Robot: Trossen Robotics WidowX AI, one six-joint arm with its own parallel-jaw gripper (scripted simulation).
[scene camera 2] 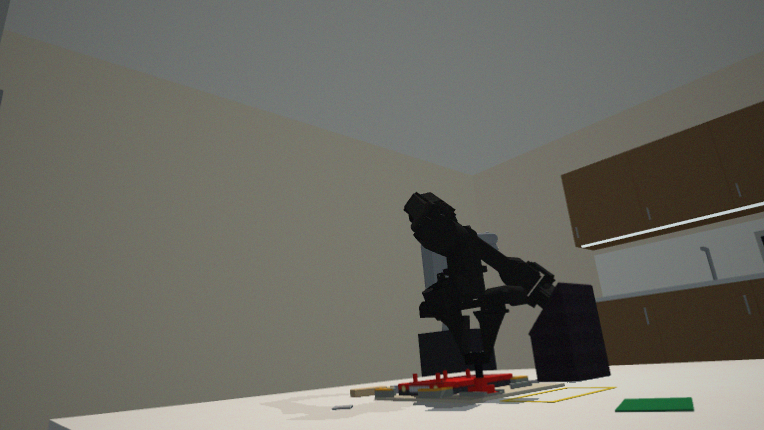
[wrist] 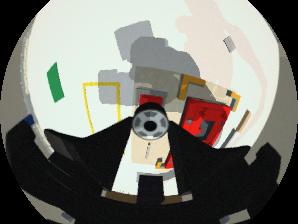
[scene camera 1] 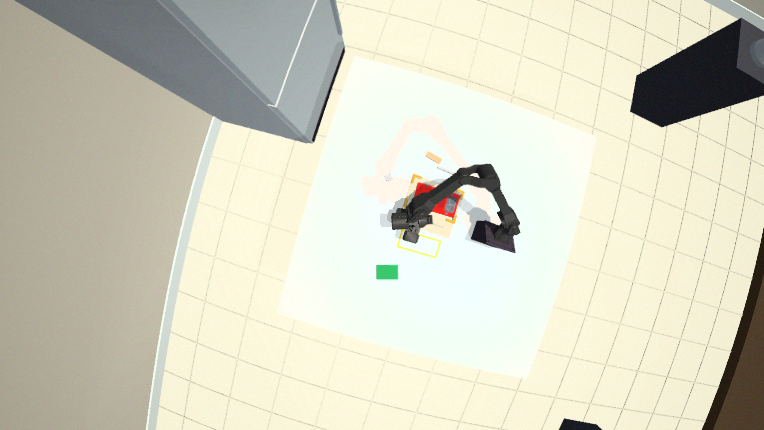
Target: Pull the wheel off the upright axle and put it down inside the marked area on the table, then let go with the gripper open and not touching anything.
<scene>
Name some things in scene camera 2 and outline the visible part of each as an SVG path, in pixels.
My gripper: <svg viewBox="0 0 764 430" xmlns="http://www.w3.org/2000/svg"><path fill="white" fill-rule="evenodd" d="M450 261L447 263L448 268L443 269L442 273L437 274L437 282L422 292L425 301L419 306L420 318L436 318L437 321L444 323L449 328L464 358L464 353L470 353L470 316L462 316L461 310L480 307L481 311L474 311L473 314L480 324L485 357L491 357L506 313L509 313L509 309L506 309L506 304L511 306L529 304L528 294L522 286L504 285L485 290L483 273L488 271L487 266L482 265L481 259L466 258Z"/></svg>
A red assembly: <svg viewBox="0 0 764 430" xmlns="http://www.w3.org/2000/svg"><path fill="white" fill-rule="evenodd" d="M484 375L484 377L487 377L487 385L494 384L495 387L510 385L511 378L513 377L513 373ZM476 375L471 375L470 370L466 370L466 376L448 378L447 371L443 371L443 379L441 379L440 373L435 373L435 380L418 382L417 374L413 374L413 382L398 384L399 395L418 395L419 389L439 389L453 386L453 392L457 394L460 391L468 391L468 386L475 385L474 378L476 378Z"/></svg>
</scene>
